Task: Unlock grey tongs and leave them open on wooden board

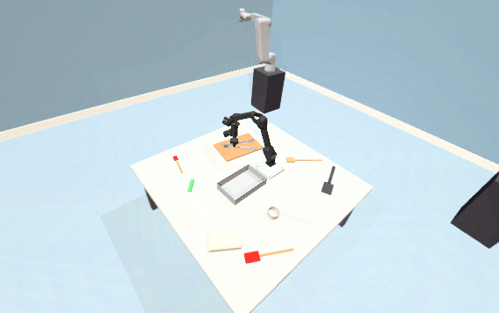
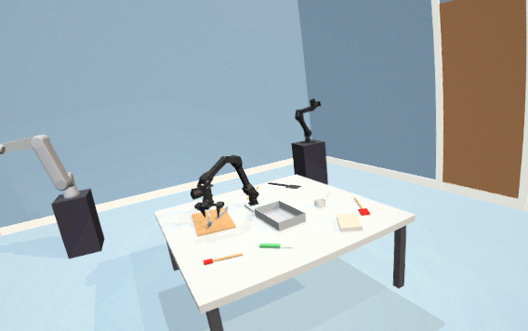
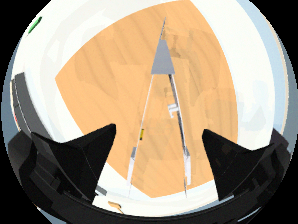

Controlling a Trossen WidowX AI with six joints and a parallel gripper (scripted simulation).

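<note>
Now: gripper tip 40 mm past the wooden board, 10 mm to the right of it and 40 mm above it. From my gripper tip the other things lie so: roasting tin (190 mm ahead, 390 mm to the left, 20 mm below); then black spatula (390 mm behind, 720 mm to the left, 40 mm below); then green-handled tool (520 mm ahead, 230 mm to the left, 40 mm below).
</note>
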